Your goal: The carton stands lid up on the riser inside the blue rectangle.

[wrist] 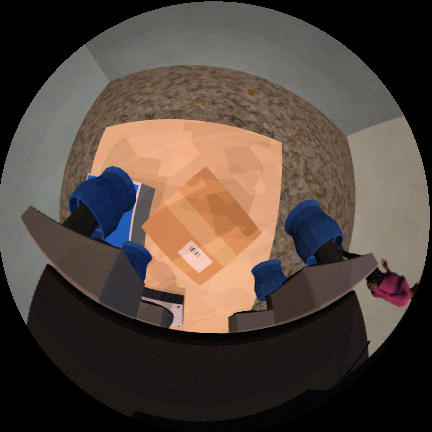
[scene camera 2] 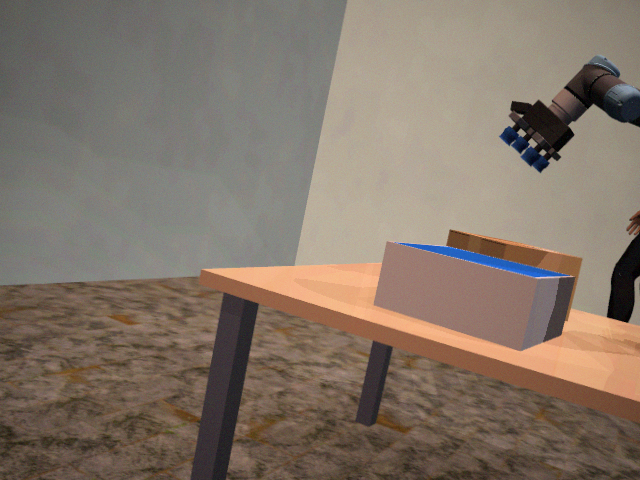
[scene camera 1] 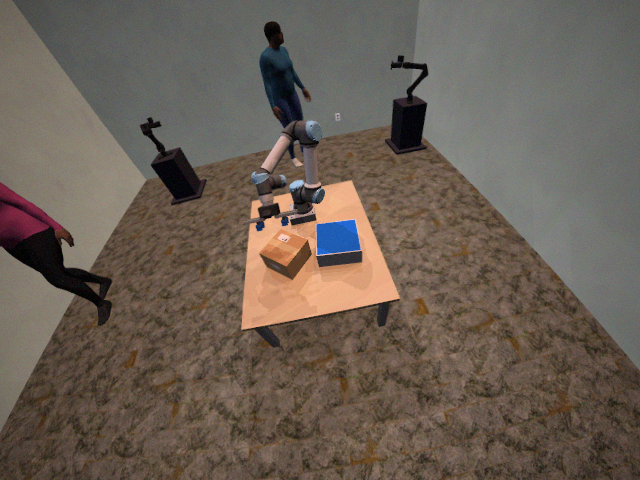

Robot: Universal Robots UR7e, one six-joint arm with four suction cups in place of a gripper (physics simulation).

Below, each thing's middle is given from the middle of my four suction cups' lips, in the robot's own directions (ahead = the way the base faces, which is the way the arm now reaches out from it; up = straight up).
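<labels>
Brown cardboard carton (scene camera 2: 521, 253): my suction cup 2 cm past it, 30 cm above.
</labels>
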